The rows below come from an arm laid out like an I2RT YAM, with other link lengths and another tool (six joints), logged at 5 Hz.
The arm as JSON. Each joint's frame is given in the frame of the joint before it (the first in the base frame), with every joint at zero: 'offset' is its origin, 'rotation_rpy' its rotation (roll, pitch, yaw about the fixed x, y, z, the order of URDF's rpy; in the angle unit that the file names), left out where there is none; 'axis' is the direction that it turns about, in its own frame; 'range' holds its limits. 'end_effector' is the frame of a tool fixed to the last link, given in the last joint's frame.
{
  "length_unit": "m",
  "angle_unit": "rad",
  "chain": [
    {
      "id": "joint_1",
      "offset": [
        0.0,
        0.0,
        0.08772
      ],
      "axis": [
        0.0,
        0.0,
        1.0
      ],
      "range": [
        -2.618,
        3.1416
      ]
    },
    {
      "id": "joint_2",
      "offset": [
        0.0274,
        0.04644,
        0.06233
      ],
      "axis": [
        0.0,
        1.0,
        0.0
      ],
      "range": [
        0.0,
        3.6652
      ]
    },
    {
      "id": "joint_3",
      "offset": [
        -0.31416,
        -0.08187,
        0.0
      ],
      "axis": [
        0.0,
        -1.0,
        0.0
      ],
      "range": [
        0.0,
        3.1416
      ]
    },
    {
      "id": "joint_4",
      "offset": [
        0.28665,
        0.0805,
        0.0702
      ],
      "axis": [
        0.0,
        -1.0,
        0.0
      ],
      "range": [
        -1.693,
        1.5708
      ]
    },
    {
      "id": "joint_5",
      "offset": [
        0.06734,
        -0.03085,
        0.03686
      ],
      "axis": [
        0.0,
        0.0,
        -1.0
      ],
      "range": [
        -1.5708,
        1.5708
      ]
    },
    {
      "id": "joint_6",
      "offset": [
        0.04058,
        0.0,
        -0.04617
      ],
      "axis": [
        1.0,
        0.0,
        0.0
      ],
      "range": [
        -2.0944,
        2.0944
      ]
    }
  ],
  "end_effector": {
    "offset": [
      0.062,
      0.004,
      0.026
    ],
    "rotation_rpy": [
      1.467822,
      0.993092,
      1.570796
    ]
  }
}
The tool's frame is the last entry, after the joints.
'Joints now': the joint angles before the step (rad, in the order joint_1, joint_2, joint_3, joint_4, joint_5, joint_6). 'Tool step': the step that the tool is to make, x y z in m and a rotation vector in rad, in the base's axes. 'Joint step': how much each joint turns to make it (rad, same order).
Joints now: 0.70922 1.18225 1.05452 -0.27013 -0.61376 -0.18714
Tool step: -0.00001 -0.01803 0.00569 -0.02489 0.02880 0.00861
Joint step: -0.05771 -0.02402 0.02790 -0.11147 -0.05984 -0.03578
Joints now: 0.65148 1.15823 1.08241 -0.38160 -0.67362 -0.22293
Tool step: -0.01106 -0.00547 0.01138 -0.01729 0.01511 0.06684
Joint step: -0.01069 -0.00488 0.05440 -0.11626 -0.06638 -0.05308
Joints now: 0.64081 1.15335 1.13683 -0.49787 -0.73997 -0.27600
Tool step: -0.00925 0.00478 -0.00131 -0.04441 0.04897 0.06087
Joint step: 0.02175 0.02375 0.04268 -0.10881 -0.03019 -0.03503
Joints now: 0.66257 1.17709 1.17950 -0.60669 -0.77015 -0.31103
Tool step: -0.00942 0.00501 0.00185 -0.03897 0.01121 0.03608
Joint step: 0.03233 0.01414 0.03815 -0.07738 0.01071 -0.02914
